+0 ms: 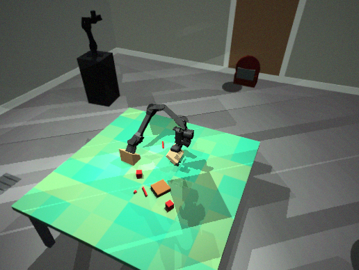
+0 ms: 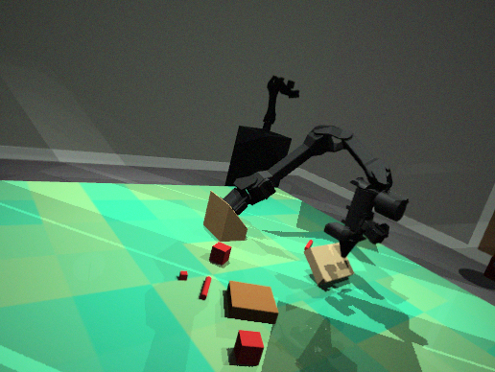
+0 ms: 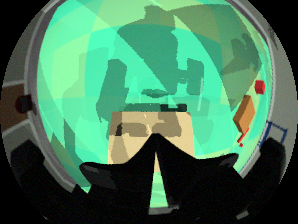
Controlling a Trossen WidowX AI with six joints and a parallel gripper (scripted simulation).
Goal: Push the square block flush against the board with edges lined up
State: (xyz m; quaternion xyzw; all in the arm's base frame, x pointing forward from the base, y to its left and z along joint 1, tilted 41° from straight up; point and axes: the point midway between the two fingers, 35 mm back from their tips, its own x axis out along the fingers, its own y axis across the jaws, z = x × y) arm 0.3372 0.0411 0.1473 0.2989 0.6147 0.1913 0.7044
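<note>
The board lies 4 cm below my gripper tip and 3 cm behind it. The rest, counted from my gripper tip: square block: 32 cm to the right, 7 cm below, 3 cm behind; then small red piece: 40 cm to the right, 18 cm behind, 7 cm below.
</note>
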